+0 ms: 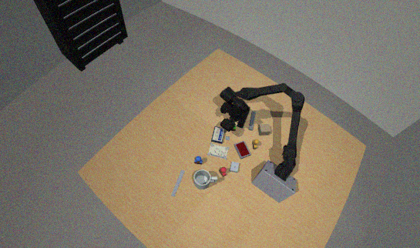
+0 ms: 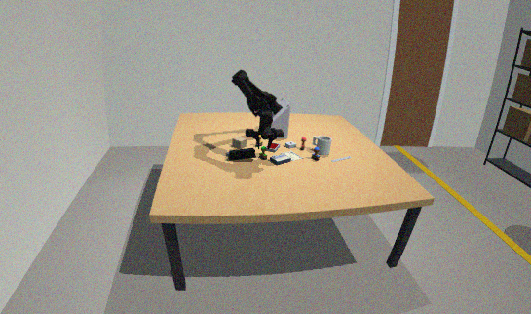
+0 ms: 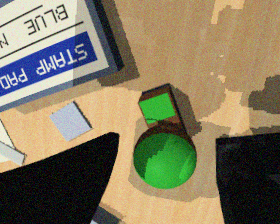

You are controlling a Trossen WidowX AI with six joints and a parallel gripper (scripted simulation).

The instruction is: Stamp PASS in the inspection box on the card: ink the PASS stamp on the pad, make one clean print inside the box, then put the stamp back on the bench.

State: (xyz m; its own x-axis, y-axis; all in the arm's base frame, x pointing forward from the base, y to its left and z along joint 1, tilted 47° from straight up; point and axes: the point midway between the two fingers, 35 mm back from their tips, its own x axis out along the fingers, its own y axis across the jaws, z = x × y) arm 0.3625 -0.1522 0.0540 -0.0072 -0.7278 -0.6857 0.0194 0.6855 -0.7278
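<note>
Now: gripper tip 3 cm above the green-knobbed stamp. Round my gripper tip: yellow stamp 16 cm behind, 1 cm to the left, 3 cm below; red ink pad 12 cm behind, 7 cm to the left, 5 cm below; blue stamp pad tin 3 cm ahead, 8 cm to the left, 4 cm below.
</note>
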